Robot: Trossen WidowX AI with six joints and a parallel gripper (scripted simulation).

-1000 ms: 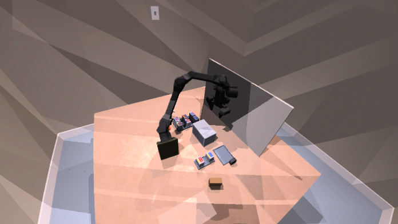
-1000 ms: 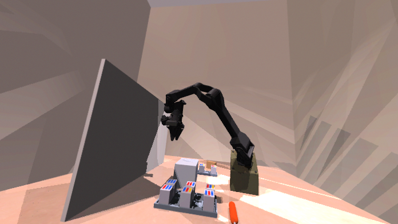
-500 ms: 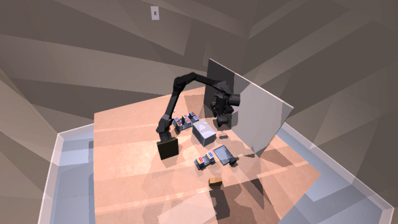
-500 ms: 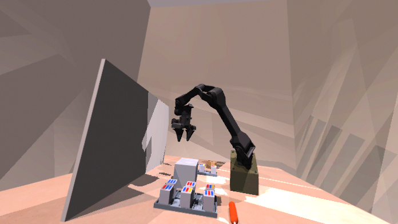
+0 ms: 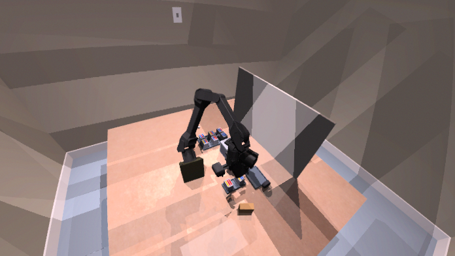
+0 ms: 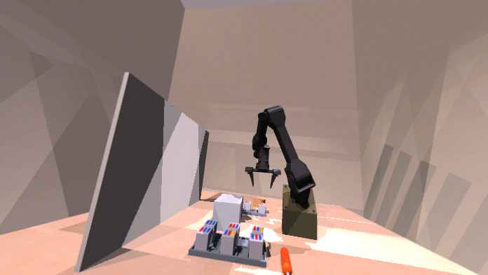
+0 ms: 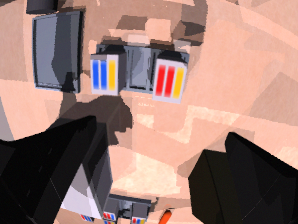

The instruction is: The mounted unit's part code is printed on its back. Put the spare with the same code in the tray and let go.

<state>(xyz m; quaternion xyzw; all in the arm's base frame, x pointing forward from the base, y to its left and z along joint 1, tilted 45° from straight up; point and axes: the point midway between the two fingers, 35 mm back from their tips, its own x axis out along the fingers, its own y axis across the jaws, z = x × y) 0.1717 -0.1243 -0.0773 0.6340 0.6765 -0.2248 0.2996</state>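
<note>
The grey spare block lies 90 mm below my gripper tip and 10 mm to the right of it. The rest, counted from my gripper tip: cardboard box (160 mm to the right, 110 mm below, 30 mm ahead); dark grey tray (180 mm ahead, 130 mm below, 10 mm to the right); dark holder (130 mm below, 30 mm ahead, 10 mm to the right).
</note>
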